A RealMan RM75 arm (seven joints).
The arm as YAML. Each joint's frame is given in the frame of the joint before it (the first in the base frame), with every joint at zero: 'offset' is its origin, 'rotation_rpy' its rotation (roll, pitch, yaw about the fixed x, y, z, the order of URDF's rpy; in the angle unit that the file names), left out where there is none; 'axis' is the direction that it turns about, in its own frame. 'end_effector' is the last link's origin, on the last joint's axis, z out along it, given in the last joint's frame.
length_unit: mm
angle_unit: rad
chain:
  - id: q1
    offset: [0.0, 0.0, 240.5]
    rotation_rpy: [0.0, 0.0, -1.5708]
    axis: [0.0, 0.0, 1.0]
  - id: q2
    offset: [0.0, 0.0, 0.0]
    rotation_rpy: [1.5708, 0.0, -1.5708]
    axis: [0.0, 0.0, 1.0]
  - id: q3
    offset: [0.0, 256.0, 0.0]
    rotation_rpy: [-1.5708, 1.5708, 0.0]
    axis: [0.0, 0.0, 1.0]
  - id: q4
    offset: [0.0, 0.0, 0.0]
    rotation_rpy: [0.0, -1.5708, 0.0]
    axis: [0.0, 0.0, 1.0]
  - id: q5
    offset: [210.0, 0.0, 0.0]
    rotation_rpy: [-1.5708, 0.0, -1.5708]
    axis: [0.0, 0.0, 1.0]
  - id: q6
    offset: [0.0, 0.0, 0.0]
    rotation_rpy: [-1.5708, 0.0, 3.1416]
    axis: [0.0, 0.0, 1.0]
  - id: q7
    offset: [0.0, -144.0, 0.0]
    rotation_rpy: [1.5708, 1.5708, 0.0]
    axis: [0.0, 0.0, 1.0]
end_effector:
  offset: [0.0, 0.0, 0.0]
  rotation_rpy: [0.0, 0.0, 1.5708]
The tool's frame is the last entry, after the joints.
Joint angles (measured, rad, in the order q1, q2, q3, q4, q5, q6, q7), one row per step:
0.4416, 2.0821, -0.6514, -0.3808, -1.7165, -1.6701, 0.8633
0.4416, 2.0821, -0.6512, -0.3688, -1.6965, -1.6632, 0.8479
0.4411, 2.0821, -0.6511, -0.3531, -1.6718, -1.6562, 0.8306
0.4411, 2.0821, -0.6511, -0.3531, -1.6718, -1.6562, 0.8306
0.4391, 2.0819, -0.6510, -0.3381, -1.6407, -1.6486, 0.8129
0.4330, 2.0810, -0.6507, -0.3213, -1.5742, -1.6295, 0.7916
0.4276, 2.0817, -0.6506, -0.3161, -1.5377, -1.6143, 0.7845
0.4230, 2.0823, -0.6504, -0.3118, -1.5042, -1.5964, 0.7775
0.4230, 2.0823, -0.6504, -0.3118, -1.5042, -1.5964, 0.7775
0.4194, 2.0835, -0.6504, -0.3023, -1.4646, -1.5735, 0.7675
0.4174, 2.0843, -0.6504, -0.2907, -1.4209, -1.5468, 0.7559
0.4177, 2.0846, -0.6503, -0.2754, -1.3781, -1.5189, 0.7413
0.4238, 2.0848, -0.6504, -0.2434, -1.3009, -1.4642, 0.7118
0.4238, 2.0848, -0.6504, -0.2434, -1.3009, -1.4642, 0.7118
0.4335, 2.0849, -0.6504, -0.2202, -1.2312, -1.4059, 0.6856
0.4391, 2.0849, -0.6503, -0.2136, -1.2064, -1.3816, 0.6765
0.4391, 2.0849, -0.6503, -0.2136, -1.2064, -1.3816, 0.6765
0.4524, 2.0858, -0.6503, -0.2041, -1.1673, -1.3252, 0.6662
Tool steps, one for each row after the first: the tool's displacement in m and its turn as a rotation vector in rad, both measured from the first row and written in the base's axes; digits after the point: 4 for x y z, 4 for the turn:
0.0002, 0.0010, 0.0000, 0.0201, 0.0082, -0.0062
0.0006, 0.0018, -0.0001, 0.0427, 0.0200, -0.0153
0.0006, 0.0018, -0.0001, 0.0427, 0.0200, -0.0153
0.0013, 0.0029, 0.0008, 0.0711, 0.0338, -0.0279
0.0041, 0.0067, 0.0053, 0.1311, 0.0588, -0.0624
0.0066, 0.0088, 0.0079, 0.1635, 0.0701, -0.0883
0.0094, 0.0110, 0.0103, 0.1943, 0.0775, -0.1149
0.0094, 0.0110, 0.0103, 0.1943, 0.0775, -0.1149
0.0127, 0.0137, 0.0122, 0.2283, 0.0867, -0.1484
0.0163, 0.0169, 0.0143, 0.2650, 0.0955, -0.1860
0.0201, 0.0202, 0.0158, 0.2996, 0.1025, -0.2241
0.0268, 0.0269, 0.0176, 0.3578, 0.1113, -0.2952
0.0268, 0.0269, 0.0176, 0.3578, 0.1113, -0.2952
0.0332, 0.0345, 0.0197, 0.4092, 0.1112, -0.3628
0.0353, 0.0380, 0.0206, 0.4271, 0.1088, -0.3876
0.0353, 0.0380, 0.0206, 0.4271, 0.1088, -0.3876
0.0395, 0.0455, 0.0210, 0.4506, 0.0989, -0.4395

